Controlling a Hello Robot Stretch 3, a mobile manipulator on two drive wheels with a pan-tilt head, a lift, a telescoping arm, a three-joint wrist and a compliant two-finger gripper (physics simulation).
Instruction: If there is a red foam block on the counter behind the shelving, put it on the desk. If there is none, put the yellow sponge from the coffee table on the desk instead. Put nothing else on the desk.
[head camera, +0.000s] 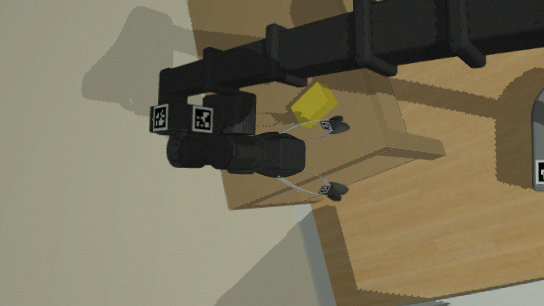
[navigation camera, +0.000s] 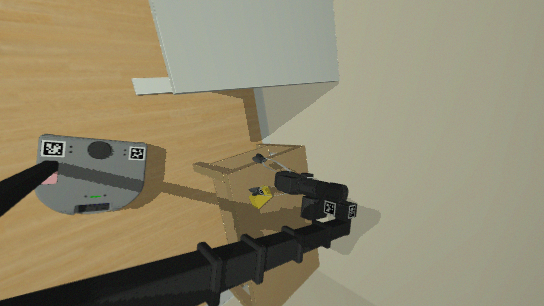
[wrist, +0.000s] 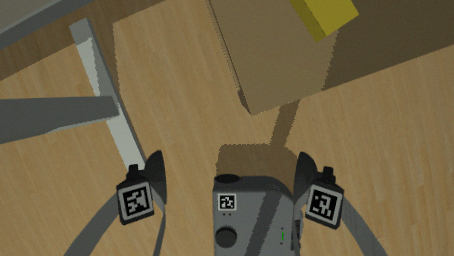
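Pixels of known places: gripper, between the fingertips: (head camera: 343, 158) (navigation camera: 252, 173) (wrist: 230, 170); robot's base, origin of its link: (navigation camera: 99, 149) (wrist: 228, 212).
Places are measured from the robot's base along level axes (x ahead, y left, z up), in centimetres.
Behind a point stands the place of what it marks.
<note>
A yellow sponge (head camera: 312, 105) {y -61.5, x -16.1, z 49.5 cm} (navigation camera: 260, 199) {y -60.8, x -17.2, z 49.5 cm} (wrist: 335, 15) {y -59.8, x -18.0, z 49.6 cm} lies on the brown wooden table (head camera: 367, 112) {y -48.7, x -13.8, z 45.1 cm} (navigation camera: 295, 275) {y -99.1, x -70.3, z 45.0 cm} (wrist: 270, 65) {y -52.8, x -8.8, z 45.1 cm} against the wall. My gripper (head camera: 336, 158) {y -42.0, x -2.1, z 66.8 cm} (navigation camera: 257, 175) {y -42.0, x -2.1, z 66.8 cm} (wrist: 230, 170) {y -42.0, x -2.1, z 66.8 cm} is open, its two fingers wide apart with nothing between them. It is above the table; in the head view one fingertip appears just beside the sponge, and in the navigation view that fingertip overlaps it. How high the fingers are is hard to tell. In the wrist view the sponge is cut off by the top edge. The red foam block, the counter and the shelving do not show.
A white piece of furniture (navigation camera: 250, 40) with a flat top stands beside the wooden table; a pale foot bar (wrist: 125, 140) shows in the wrist view. My grey base (navigation camera: 90, 172) {y 2.2, x -8.9, z 16.0 cm} (wrist: 250, 215) {y -8.1, x -7.9, z 16.0 cm} is on the wood floor. My black arm (head camera: 320, 50) {y -22.5, x -9.5, z 102.2 cm} (navigation camera: 165, 272) {y -5.8, x -8.0, z 101.3 cm} reaches over the wooden table.
</note>
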